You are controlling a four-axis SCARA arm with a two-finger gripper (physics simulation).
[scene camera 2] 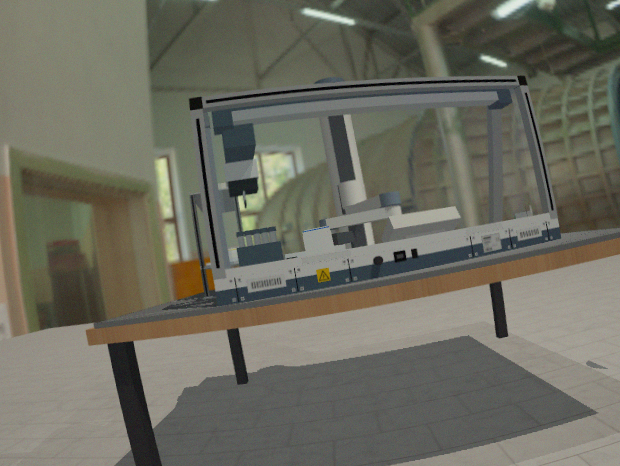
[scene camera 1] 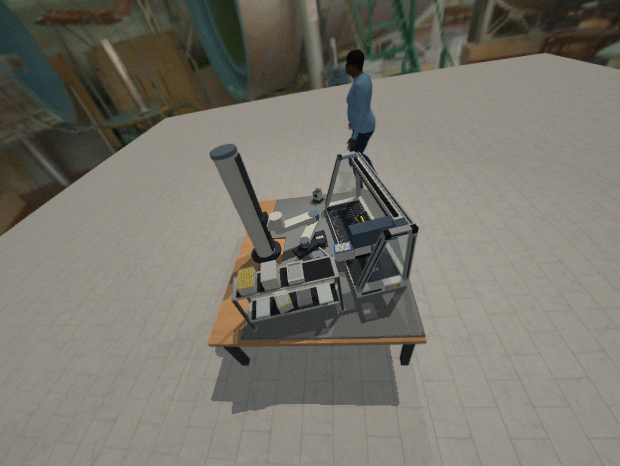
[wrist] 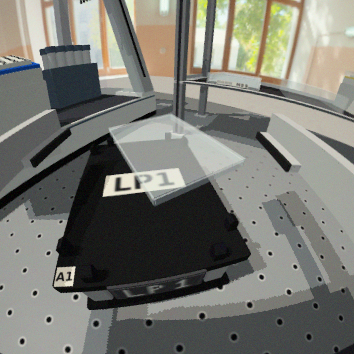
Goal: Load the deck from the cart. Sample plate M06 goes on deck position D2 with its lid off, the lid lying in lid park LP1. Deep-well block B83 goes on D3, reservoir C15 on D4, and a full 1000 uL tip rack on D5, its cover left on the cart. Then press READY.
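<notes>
My gripper (wrist: 161, 118) is open and empty, its two fingers wide apart above the lid park LP1 (wrist: 150, 230). A clear lid (wrist: 200, 155) lies turned askew across the back of LP1, overhanging it on the right in the wrist view. A blue-edged tip rack (scene camera 1: 343, 249) (scene camera 2: 317, 241) (wrist: 17, 90) stands uncovered at the deck's near side. The cart (scene camera 1: 288, 314) holds racks, blocks and plates on two shelves. A plate marked M09 (wrist: 240, 84) shows on it. I cannot identify M06, B83 or C15.
The deck's gantry head (scene camera 1: 370, 230) (scene camera 2: 239, 145) hangs over the deck frame (scene camera 1: 385, 187) (scene camera 2: 360, 92). A dark blue rack of tubes (scene camera 2: 258, 250) (wrist: 72, 80) stands on the deck. The arm column (scene camera 1: 245, 205) rises behind the cart. A small device with a green spot (scene camera 1: 316, 194) stands at the table's back.
</notes>
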